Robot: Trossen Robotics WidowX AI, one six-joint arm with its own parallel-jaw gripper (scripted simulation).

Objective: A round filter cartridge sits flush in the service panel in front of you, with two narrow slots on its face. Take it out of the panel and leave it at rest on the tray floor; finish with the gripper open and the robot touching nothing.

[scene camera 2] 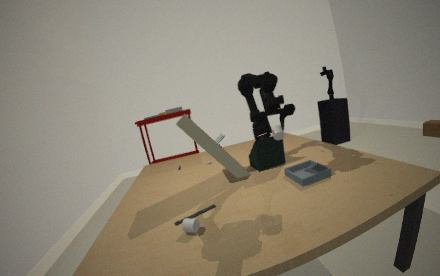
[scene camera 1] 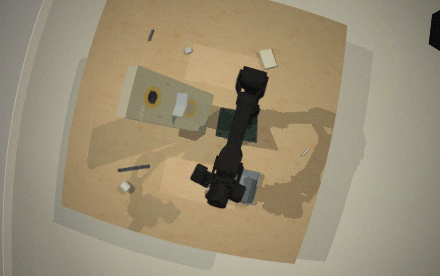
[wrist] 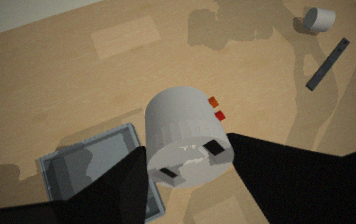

Labels:
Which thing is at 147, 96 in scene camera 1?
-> A service panel.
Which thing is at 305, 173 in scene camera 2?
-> A grey tray.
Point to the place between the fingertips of my gripper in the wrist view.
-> At 186, 147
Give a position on a service panel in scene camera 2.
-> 185, 123

